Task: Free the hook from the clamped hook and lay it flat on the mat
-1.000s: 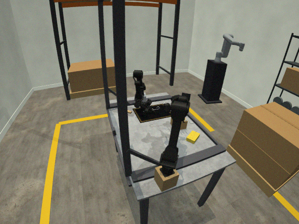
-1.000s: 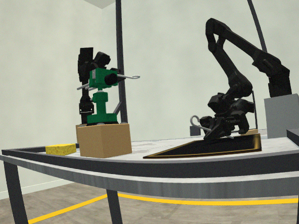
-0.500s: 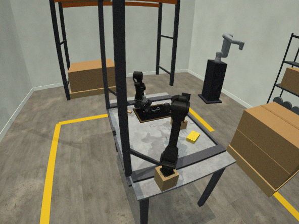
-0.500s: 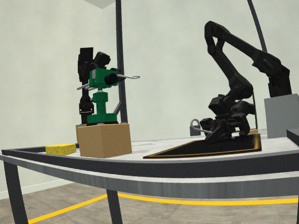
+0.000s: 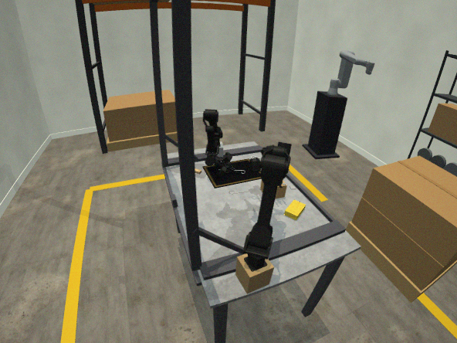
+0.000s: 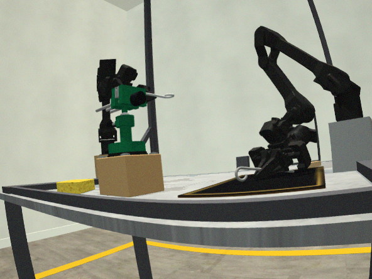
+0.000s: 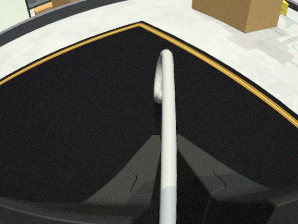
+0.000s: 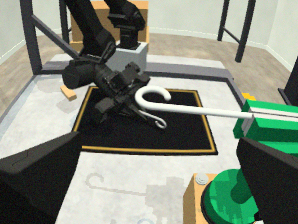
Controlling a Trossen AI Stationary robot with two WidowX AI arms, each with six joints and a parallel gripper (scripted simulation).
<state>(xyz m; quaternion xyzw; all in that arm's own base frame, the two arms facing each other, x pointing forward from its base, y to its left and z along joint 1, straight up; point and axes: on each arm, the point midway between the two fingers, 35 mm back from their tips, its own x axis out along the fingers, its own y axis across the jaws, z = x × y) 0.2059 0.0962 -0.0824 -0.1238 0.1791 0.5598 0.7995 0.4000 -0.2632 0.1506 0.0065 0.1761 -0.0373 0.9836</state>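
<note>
The black mat is 1 cm ahead of my left hand, 2 cm to the left of it and 2 cm below it. From my left hand the other things lie so: small tan block: 23 cm behind, 6 cm to the left, 2 cm below; yellow sponge: 25 cm ahead, 42 cm to the right, 1 cm below.
</note>
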